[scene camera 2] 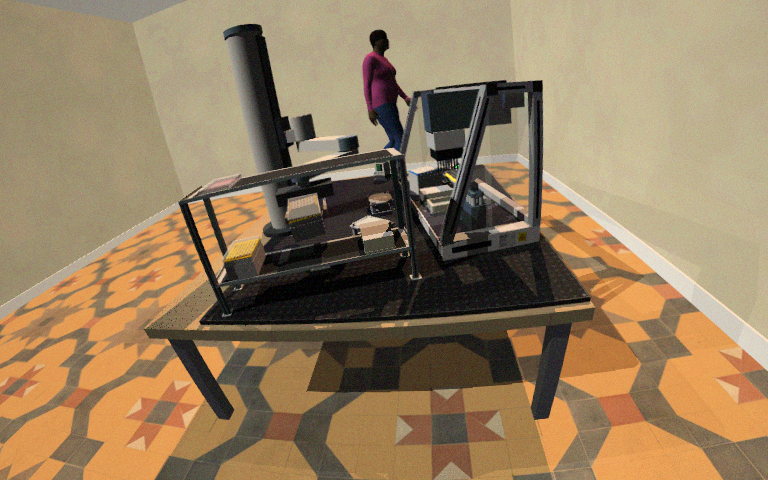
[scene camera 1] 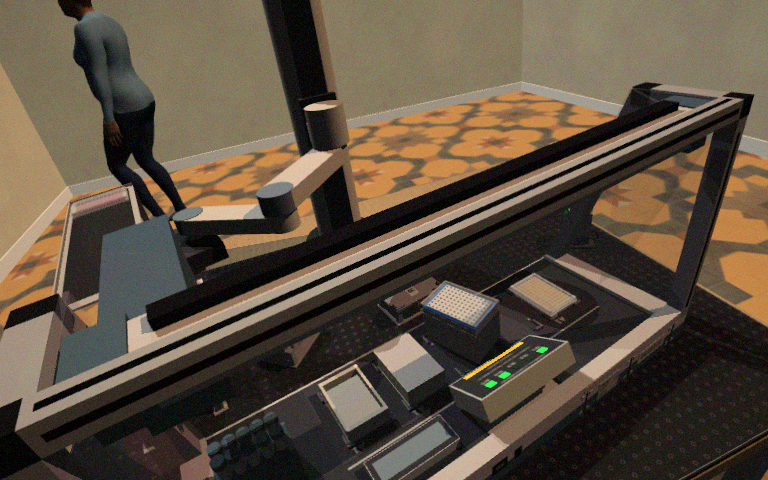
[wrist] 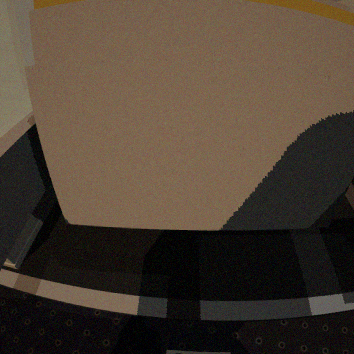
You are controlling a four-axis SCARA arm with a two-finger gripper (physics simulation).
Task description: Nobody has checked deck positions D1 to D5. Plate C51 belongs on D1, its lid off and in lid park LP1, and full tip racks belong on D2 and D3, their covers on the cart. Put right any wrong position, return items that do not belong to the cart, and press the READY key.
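Seen in the pictures: arm's base, origin of the base link: [scene camera 2: 288, 226].
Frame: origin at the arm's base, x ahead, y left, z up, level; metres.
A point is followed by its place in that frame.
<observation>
My gripper [scene camera 2: 306, 198] is shut on a tip rack [scene camera 2: 305, 215] [wrist: 165, 115] and holds it upright behind the cart [scene camera 2: 214, 260] {x 0.067, y -0.684, z 0.186 m}; whether it touches the shelf I cannot tell. Its pale side and yellow band fill much of the wrist view. A yellow-topped tip rack [scene camera 2: 243, 255] {x 0.162, y -0.655, z 0.181 m} stands at the left end of the cart's lower shelf. On the deck are a blue-rimmed rack [scene camera 1: 461, 305], a pale plate [scene camera 1: 543, 294] on a dark block, a white-grey box [scene camera 1: 408, 367] and a shallow framed box [scene camera 1: 352, 399]. Position labels are unreadable. A panel [scene camera 1: 512, 376] shows green lights.
A pale box [scene camera 2: 377, 241] {x 0.515, y -0.566, z 0.144 m} stands at the cart's right end. A pinkish flat item [scene camera 2: 222, 182] {x 0.092, y -0.541, z 0.365 m} lies on its top shelf. The deck's frame bar [scene camera 1: 396, 237] {x 0.922, y -0.075, z 0.515 m} crosses scene camera 1. A round-topped device [scene camera 2: 380, 202] {x 0.455, y 0.007, z 0.063 m} stands behind the cart. One person [scene camera 2: 382, 84] stands beyond the table.
</observation>
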